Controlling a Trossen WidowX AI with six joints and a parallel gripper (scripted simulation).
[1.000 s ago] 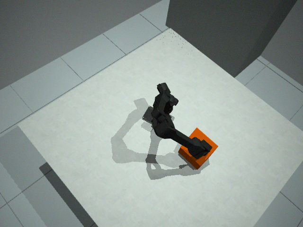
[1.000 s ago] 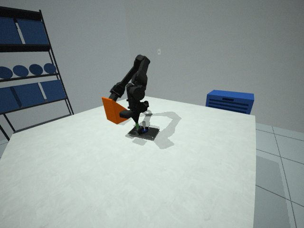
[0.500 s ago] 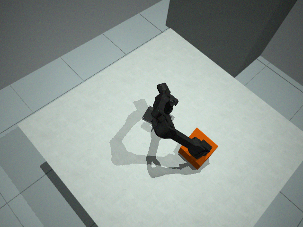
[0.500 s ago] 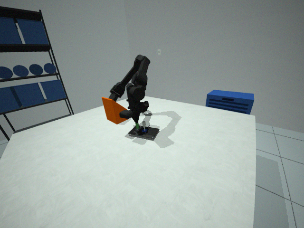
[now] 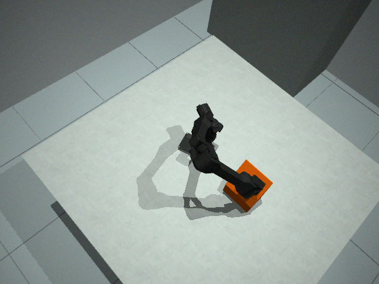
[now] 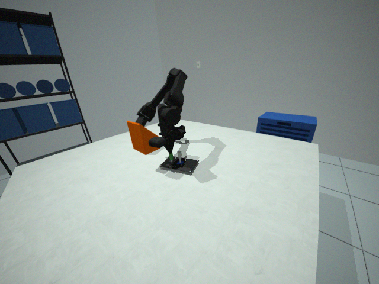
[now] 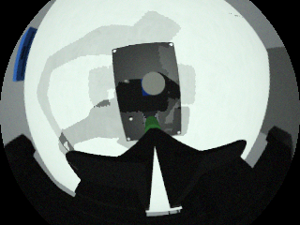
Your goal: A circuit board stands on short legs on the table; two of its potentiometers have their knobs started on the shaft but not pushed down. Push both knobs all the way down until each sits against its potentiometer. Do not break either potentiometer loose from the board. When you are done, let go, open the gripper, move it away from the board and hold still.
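My gripper tip is 5 cm short of the white knob and 1 cm to the right of it. From my gripper tip the other things lie so: green knob 2 cm below.
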